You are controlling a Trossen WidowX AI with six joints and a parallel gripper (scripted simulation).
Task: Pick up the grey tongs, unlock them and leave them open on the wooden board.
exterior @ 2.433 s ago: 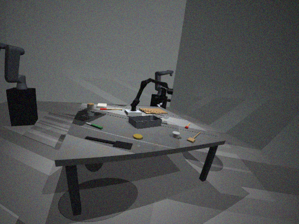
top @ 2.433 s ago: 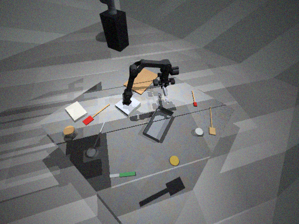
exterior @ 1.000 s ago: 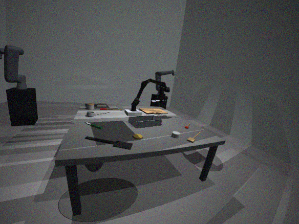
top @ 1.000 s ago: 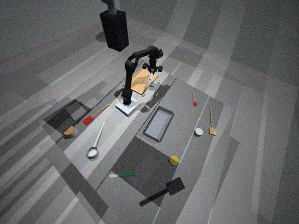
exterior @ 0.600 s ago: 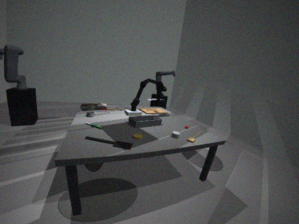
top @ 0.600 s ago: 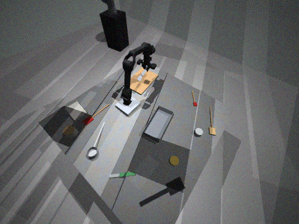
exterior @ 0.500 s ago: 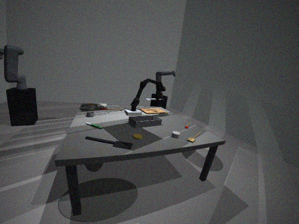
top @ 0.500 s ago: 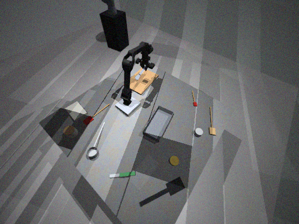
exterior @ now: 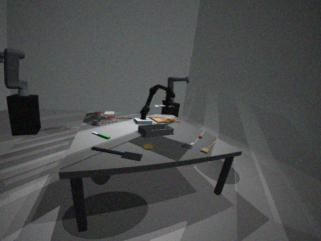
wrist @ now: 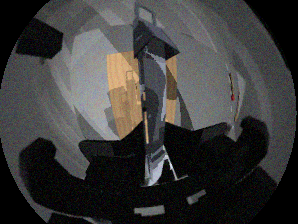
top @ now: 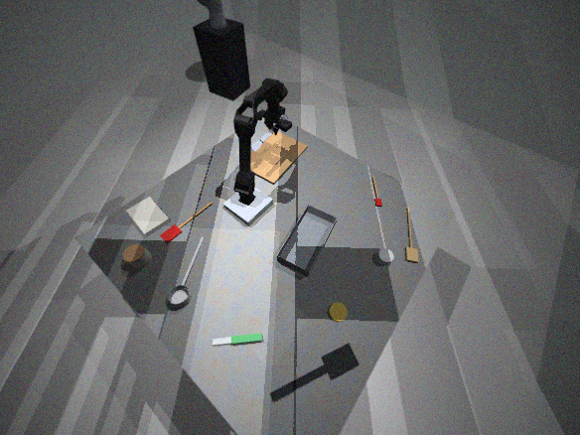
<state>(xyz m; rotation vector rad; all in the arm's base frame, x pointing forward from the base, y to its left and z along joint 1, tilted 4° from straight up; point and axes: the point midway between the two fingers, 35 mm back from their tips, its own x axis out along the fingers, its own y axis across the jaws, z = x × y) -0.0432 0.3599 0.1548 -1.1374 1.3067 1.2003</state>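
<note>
Right now the wooden board is 150 mm below my gripper tip. From my gripper tip the other things lie so: white block 670 mm to the right, 300 mm behind, 140 mm below; roasting tin 420 mm ahead, 400 mm to the right, 130 mm below; cork-lidded jar 840 mm to the right, 170 mm behind, 120 mm below.
</note>
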